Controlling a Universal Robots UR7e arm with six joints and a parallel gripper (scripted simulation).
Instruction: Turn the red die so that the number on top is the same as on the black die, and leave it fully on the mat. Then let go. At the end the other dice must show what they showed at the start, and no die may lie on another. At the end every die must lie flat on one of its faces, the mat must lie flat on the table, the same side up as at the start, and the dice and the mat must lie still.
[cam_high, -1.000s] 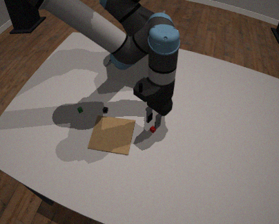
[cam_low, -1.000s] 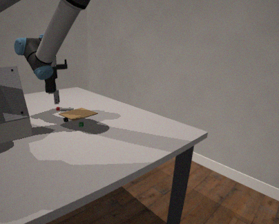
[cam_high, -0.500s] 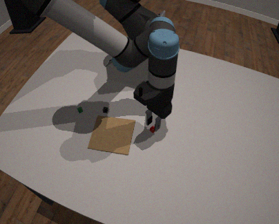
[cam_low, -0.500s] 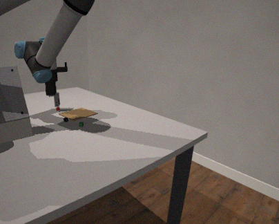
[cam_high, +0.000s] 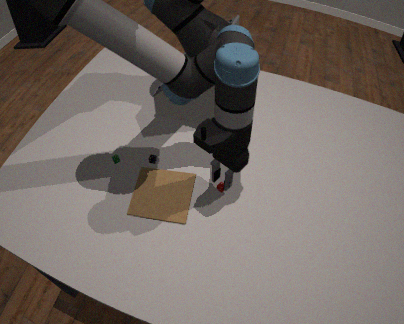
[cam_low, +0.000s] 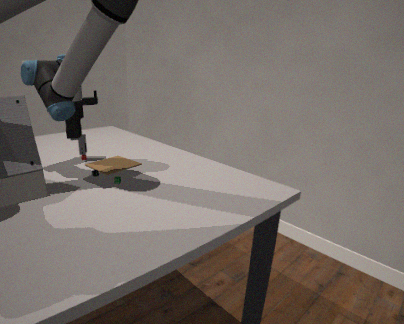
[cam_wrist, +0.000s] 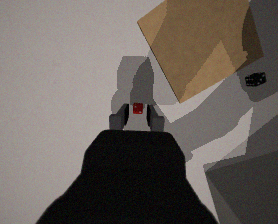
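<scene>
My hand is 3 cm above the red die. Round my hand: green die (3 cm behind, 28 cm to the right, 3 cm below); then black die (5 cm behind, 18 cm to the right, 3 cm below); then tan mat (4 cm ahead, 13 cm to the right, 4 cm below).
</scene>
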